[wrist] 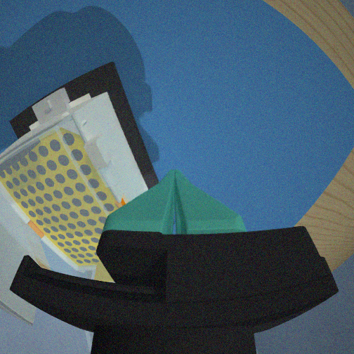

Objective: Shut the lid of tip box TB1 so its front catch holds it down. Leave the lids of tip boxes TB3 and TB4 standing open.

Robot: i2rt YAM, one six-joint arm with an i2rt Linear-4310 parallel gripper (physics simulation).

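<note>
A tip box [97,98] is visible. So is the gripper [174,176].
</note>
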